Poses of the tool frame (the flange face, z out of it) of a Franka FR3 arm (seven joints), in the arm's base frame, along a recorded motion.
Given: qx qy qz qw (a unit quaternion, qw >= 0); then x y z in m.
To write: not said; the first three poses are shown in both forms.
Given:
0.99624, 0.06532, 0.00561, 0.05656, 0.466, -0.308, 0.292
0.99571, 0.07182, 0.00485, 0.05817, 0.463, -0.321, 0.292
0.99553, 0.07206, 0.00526, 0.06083, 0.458, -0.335, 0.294
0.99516, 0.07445, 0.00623, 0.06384, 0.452, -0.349, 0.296
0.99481, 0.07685, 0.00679, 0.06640, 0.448, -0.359, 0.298
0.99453, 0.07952, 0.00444, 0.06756, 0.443, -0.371, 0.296
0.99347, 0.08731, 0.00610, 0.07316, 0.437, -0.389, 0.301
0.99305, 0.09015, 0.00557, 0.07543, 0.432, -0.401, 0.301
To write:
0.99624, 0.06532, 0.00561, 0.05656, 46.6, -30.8, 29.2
0.99571, 0.07182, 0.00485, 0.05817, 46.3, -32.1, 29.2
0.99553, 0.07206, 0.00526, 0.06083, 45.8, -33.5, 29.4
0.99516, 0.07445, 0.00623, 0.06384, 45.2, -34.9, 29.6
0.99481, 0.07685, 0.00679, 0.06640, 44.8, -35.9, 29.8
0.99453, 0.07952, 0.00444, 0.06756, 44.3, -37.1, 29.6
0.99347, 0.08731, 0.00610, 0.07316, 43.7, -38.9, 30.1
0.99305, 0.09015, 0.00557, 0.07543, 43.2, -40.1, 30.1

